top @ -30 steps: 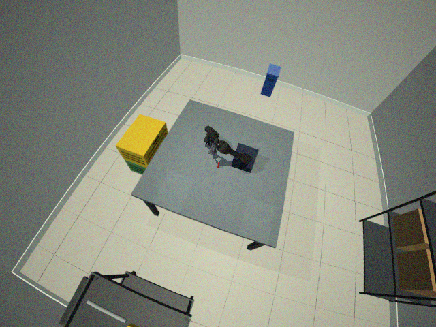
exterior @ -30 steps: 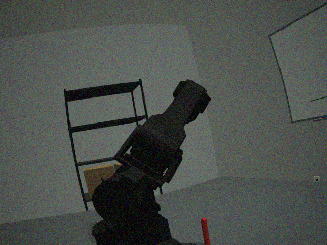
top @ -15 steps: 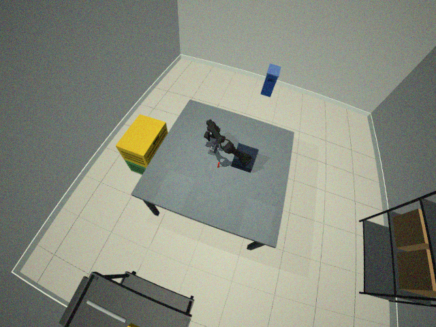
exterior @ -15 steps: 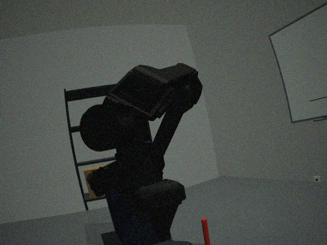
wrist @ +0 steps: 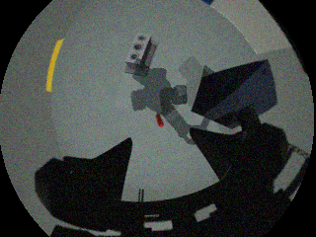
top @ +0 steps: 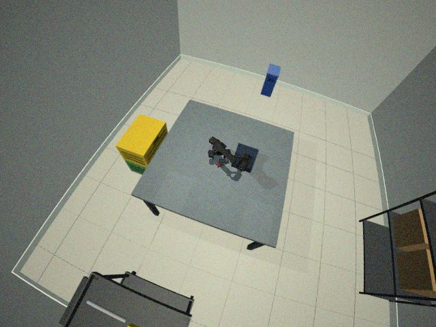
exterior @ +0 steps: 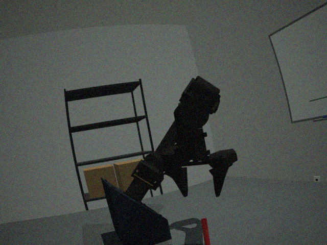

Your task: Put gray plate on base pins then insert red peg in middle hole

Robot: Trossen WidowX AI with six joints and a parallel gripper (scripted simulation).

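The red peg is 1 cm behind my gripper tip and 11 cm below it. Also, from my gripper tip: gray base: 12 cm ahead, 15 cm to the right, 14 cm below; gray plate: 12 cm ahead, 15 cm to the right, 10 cm below.
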